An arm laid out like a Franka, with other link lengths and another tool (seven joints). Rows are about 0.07 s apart.
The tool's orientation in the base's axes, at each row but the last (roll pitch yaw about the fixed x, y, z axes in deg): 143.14 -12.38 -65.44; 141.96 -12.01 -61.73; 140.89 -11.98 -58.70; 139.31 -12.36 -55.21; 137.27 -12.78 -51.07; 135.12 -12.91 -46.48; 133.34 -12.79 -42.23; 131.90 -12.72 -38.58
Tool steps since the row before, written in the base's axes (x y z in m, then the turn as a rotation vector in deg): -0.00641 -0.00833 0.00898 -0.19 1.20 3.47; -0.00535 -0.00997 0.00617 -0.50 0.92 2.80; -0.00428 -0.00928 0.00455 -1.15 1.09 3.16; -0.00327 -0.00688 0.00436 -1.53 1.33 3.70; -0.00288 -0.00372 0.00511 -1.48 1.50 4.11; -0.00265 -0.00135 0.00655 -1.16 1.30 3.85; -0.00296 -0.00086 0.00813 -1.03 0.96 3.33; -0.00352 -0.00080 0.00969 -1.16 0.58 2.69
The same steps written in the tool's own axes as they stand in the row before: 0.00672 0.01206 -0.00060 -0.40 1.92 -3.11; 0.00739 0.01035 0.00208 -0.44 1.83 -2.33; 0.00653 0.00864 0.00281 -0.84 2.47 -2.38; 0.00463 0.00726 0.00170 -1.13 3.01 -2.74; 0.00219 0.00658 -0.00038 -1.14 3.19 -3.14; 0.00064 0.00666 -0.00265 -0.84 2.88 -2.97; 0.00023 0.00783 -0.00378 -0.64 2.58 -2.46; -0.00006 0.00929 -0.00454 -0.65 2.34 -1.74
